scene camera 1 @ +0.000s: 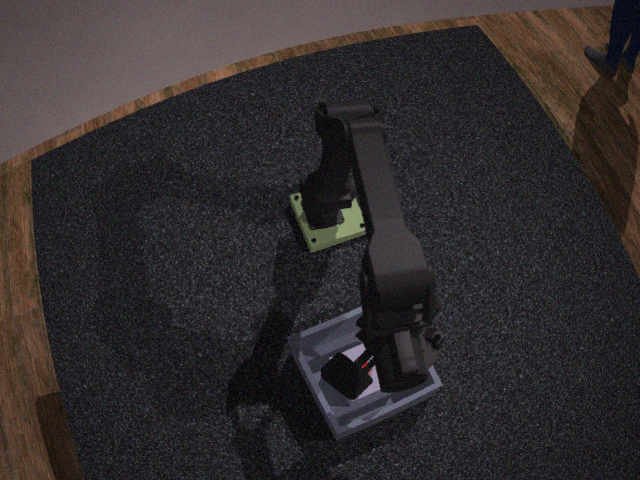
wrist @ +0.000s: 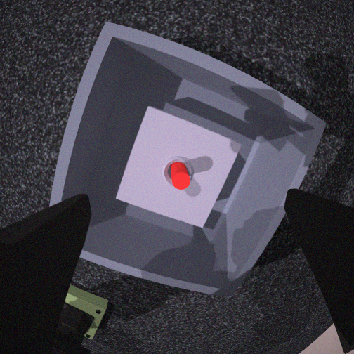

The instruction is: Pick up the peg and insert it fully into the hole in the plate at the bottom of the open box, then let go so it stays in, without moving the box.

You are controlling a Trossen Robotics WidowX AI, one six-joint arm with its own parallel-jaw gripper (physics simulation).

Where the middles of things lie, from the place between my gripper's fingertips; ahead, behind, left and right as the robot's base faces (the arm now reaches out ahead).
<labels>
My gripper is now 12 cm above the grey box [wrist: 128, 69], 2 cm past it and 1 cm to the left of it.
</labels>
